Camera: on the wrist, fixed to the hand. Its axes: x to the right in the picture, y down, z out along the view.
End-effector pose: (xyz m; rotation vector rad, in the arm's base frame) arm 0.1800 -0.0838 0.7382 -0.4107 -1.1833 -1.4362
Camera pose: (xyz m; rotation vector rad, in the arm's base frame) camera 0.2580 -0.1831 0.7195 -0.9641 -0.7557 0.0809
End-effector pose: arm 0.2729 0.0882 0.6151 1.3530 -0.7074 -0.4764
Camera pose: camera 0.3646 0.1683 0.6534 0.6579 -1.7132 0.7619
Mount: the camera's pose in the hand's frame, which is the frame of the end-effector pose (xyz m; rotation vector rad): 0.0172 0.0434 -0.1188 0.2631 -0.1692 1.5333
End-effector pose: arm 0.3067 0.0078 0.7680 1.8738 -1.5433 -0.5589
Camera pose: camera 0.3606 0.0109 0.8836 0.3322 -2.6168 0.2328
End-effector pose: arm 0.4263 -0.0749 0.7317 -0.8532 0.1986 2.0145
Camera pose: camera 0.4441 -0.1410 0.6239 0.2060 -1.0041 -2.5525
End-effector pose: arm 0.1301 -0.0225 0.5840 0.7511 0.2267 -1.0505
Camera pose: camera 0.1962 0.0556 0.5076 0.7900 -0.5965 0.3394
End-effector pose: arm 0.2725 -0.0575 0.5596 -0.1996 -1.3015 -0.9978
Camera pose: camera 0.3859 -0.1159 0.5544 -0.9092 -0.9901 0.4991
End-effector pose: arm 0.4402 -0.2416 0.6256 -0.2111 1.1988 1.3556
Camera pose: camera 0.3379 -0.3041 0.5818 1.2319 1.3613 2.3513
